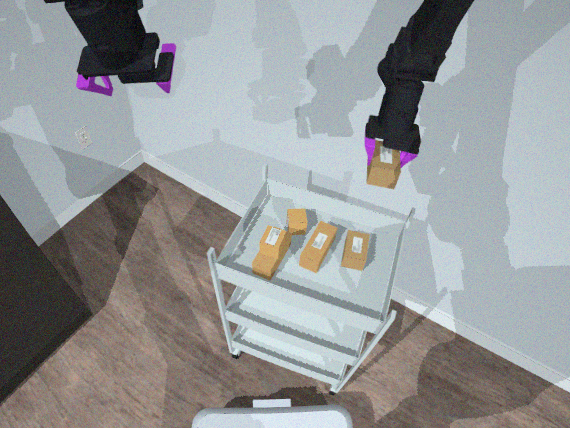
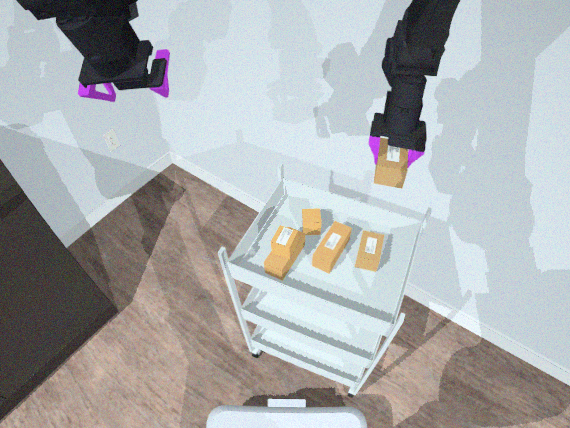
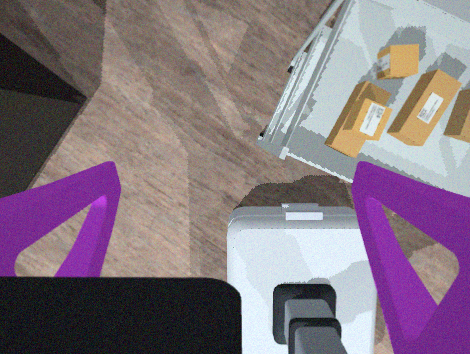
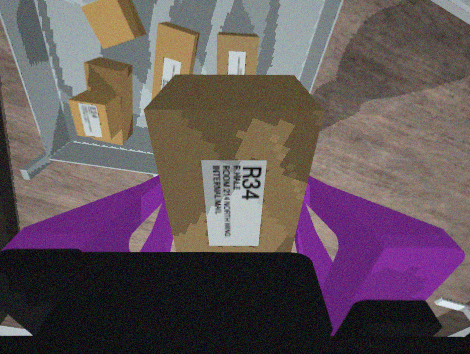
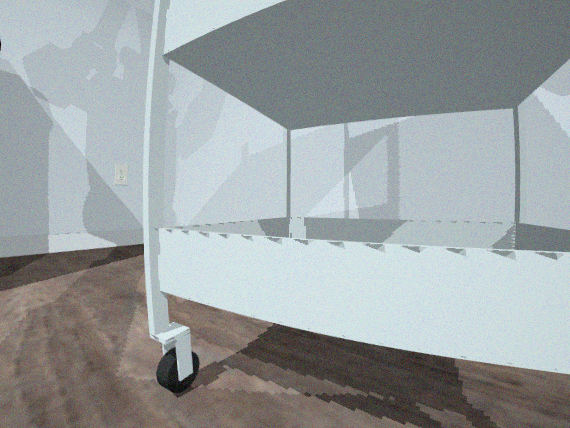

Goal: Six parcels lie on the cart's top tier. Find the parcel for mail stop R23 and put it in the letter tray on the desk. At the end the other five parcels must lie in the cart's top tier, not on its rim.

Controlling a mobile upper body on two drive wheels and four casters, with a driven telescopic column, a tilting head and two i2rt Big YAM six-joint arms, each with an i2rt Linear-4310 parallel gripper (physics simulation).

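Places are measured from the left arm's base along level axes (x right, y ahead, z up), in metres.
Pixels of known places: left gripper, fingertip midpoint: (image 1: 139, 91) (image 2: 140, 96) (image 3: 236, 175); right gripper, fingertip midpoint: (image 1: 382, 166) (image 2: 390, 165) (image 4: 234, 177).
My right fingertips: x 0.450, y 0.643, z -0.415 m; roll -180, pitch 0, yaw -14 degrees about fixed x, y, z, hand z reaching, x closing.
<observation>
Behind a point stands the place of what it marks.
My right gripper (image 1: 386, 164) @(x 0.450, y 0.643, z -0.416 m) (image 2: 393, 164) @(x 0.450, y 0.643, z -0.416 m) (image 4: 234, 177) @(x 0.450, y 0.643, z -0.416 m) is shut on the R34 parcel (image 1: 384, 175) @(x 0.441, y 0.603, z -0.404 m) (image 2: 391, 175) @(x 0.442, y 0.603, z -0.407 m) (image 4: 230, 135) @(x 0.458, y 0.682, z -0.386 m), above and behind the cart's back right corner. My left gripper (image 1: 139, 93) @(x 0.000, y 0.597, z -0.215 m) (image 2: 140, 98) @(x 0.000, y 0.597, z -0.215 m) (image 3: 236, 175) @(x 0.000, y 0.597, z -0.215 m) is open and empty, high up left. On the cart's top tier, the R23 parcel (image 1: 356, 257) @(x 0.443, y 0.603, z -0.694 m) (image 2: 370, 260) @(x 0.445, y 0.599, z -0.698 m) lies rightmost. A long parcel (image 1: 315, 255) @(x 0.335, y 0.611, z -0.693 m) (image 2: 327, 257) @(x 0.334, y 0.606, z -0.693 m) lies beside it. The E24 parcel (image 4: 111, 120) @(x 0.249, y 0.626, z -0.654 m) rests on a lower parcel (image 1: 263, 266) @(x 0.201, y 0.580, z -0.693 m) (image 2: 276, 266) @(x 0.206, y 0.579, z -0.693 m). A small parcel (image 1: 297, 219) @(x 0.296, y 0.728, z -0.688 m) (image 2: 311, 220) @(x 0.296, y 0.725, z -0.688 m) lies behind them. The letter tray is not seen.
The white cart (image 1: 245, 281) @(x 0.157, y 0.546, z -0.709 m) (image 5: 350, 300) @(x 0.271, y 0.497, z -1.248 m) has raised rims and corner posts, with walls behind. A dark surface (image 1: 35, 300) @(x -0.626, y 0.618, z -1.011 m) (image 2: 45, 300) @(x -0.658, y 0.575, z -0.970 m) is at the left. My white base (image 1: 272, 419) @(x 0.224, y 0.278, z -1.147 m) (image 3: 265, 250) @(x 0.093, y 0.223, z -1.147 m) stands in front of the cart.
</observation>
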